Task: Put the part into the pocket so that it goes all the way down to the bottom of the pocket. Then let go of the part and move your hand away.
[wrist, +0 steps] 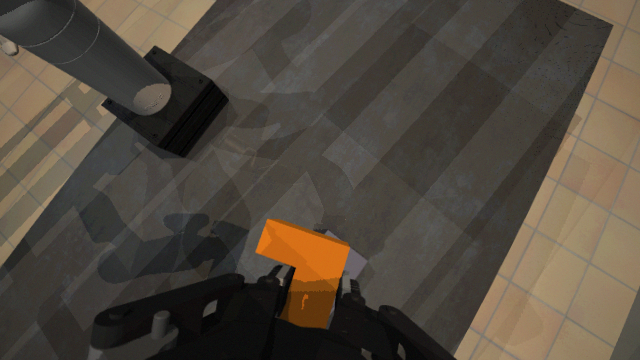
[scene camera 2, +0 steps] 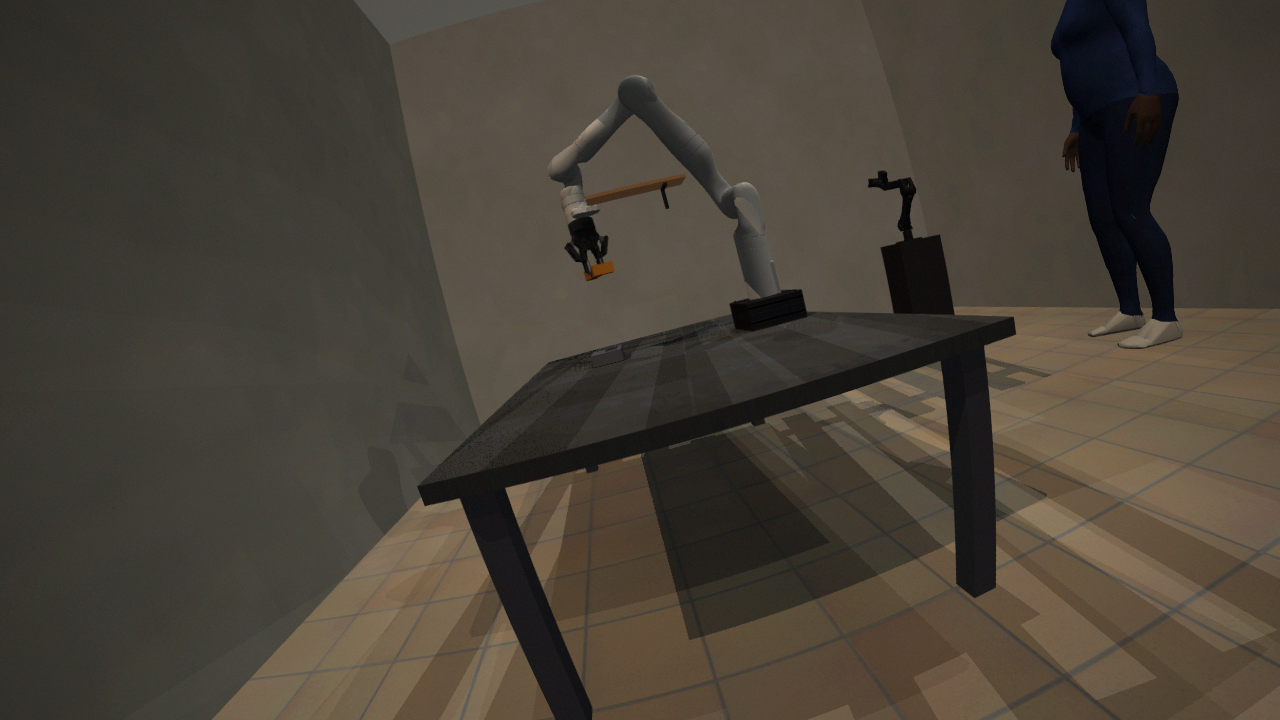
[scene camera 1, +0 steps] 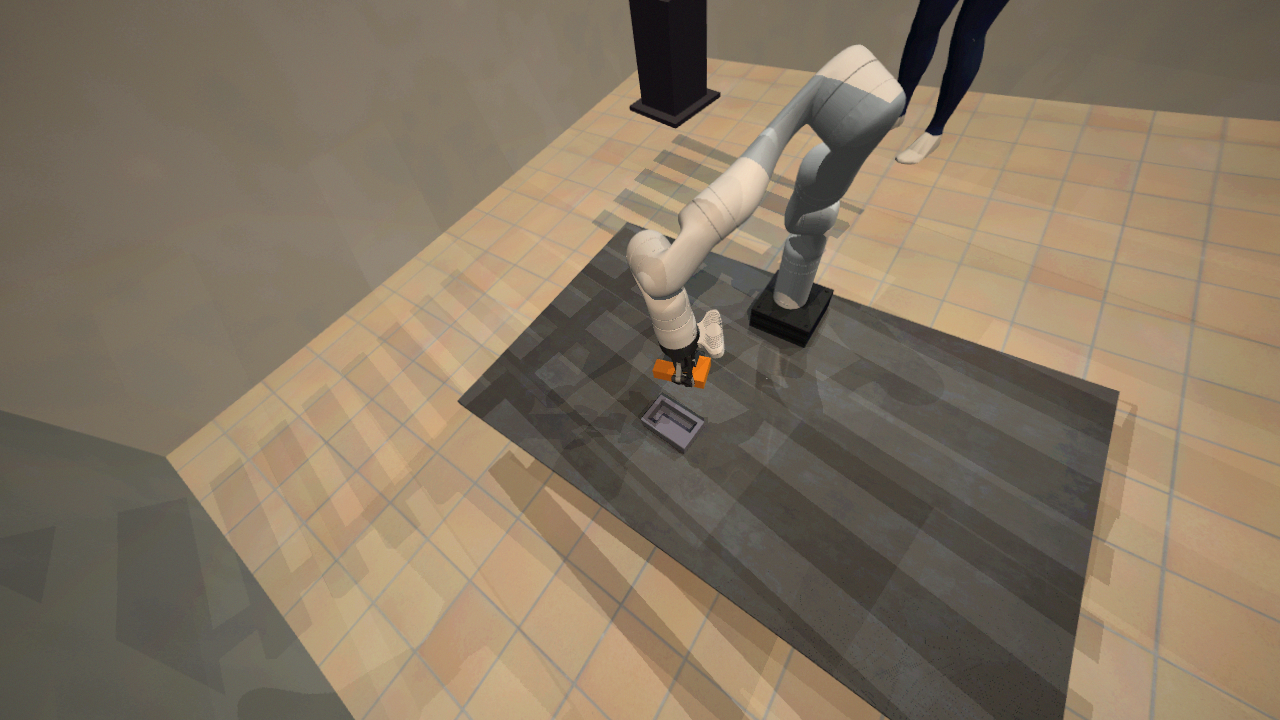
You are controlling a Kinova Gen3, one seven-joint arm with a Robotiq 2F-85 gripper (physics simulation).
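Seen in the pictures: gripper, fingertip midpoint: (wrist: pixel 316 278) (scene camera 2: pixel 596 272) (scene camera 1: pixel 690 377); arm's base, origin of the base link: (wrist: pixel 149 94) (scene camera 2: pixel 764 296) (scene camera 1: pixel 790 296).
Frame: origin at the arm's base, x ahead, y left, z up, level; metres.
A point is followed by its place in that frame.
The part is an orange L-shaped block (scene camera 1: pixel 701 371) {x 0.437, y 0.058, z 0.203 m} (scene camera 2: pixel 603 268) {x 0.427, y 0.064, z 0.188 m} (wrist: pixel 312 255) {x 0.439, y 0.056, z 0.203 m}. My gripper (scene camera 1: pixel 684 380) {x 0.454, y 0.043, z 0.183 m} (scene camera 2: pixel 592 271) {x 0.454, y 0.043, z 0.183 m} (wrist: pixel 316 278) {x 0.454, y 0.043, z 0.183 m} is shut on one leg of it and holds it well above the table. A grey-purple block with the L-shaped pocket (scene camera 1: pixel 684 435) {x 0.499, y 0.050, z -0.043 m} (scene camera 2: pixel 606 356) {x 0.482, y 0.068, z -0.056 m} (wrist: pixel 356 262) {x 0.512, y 0.058, z -0.043 m} lies on the table. In the first scene view its pocket is open and shows below the part in the picture. In the wrist view the part hides most of the pocket block, and the pocket itself is hidden; a corner shows to the right of the part.
The dark table (scene camera 1: pixel 850 501) {x 0.354, y 0.420, z -0.079 m} (scene camera 2: pixel 716 394) {x 0.205, y 0.717, z -0.079 m} (wrist: pixel 450 150) {x 0.507, y 0.353, z -0.079 m} carries the arm's black base (scene camera 1: pixel 791 313) {x 0.047, y 0.038, z -0.001 m} (scene camera 2: pixel 768 308) {x 0.012, y 0.099, z -0.030 m} (wrist: pixel 185 110) {x 0.084, y 0.030, z -0.002 m}, behind the pocket block in the first scene view. A person (scene camera 1: pixel 953 67) (scene camera 2: pixel 1118 134) and a black pedestal (scene camera 1: pixel 671 58) (scene camera 2: pixel 917 275) stand on the floor beyond the table.
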